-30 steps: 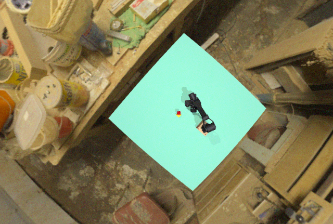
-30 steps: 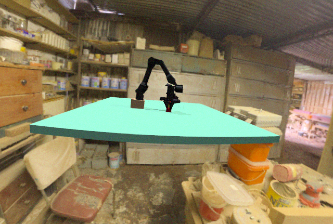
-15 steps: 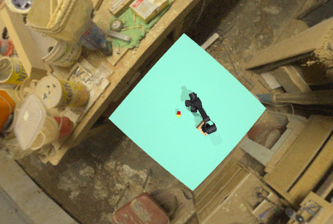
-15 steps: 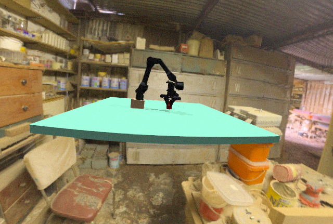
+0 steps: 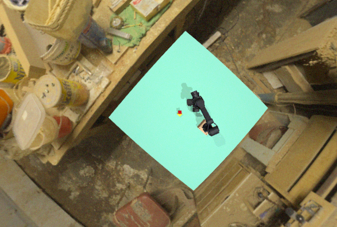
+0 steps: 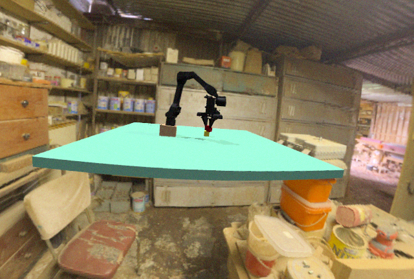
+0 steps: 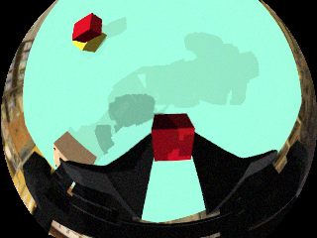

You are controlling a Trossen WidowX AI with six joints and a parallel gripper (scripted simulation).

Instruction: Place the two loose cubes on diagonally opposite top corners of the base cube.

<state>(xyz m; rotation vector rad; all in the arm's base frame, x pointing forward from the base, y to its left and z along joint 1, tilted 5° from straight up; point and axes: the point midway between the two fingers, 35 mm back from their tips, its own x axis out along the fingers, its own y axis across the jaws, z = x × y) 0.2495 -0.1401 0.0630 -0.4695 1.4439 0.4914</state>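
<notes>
My gripper tip is now 40 mm short of the yellow cube, 190 mm to the right of it and 70 mm above it.
</notes>
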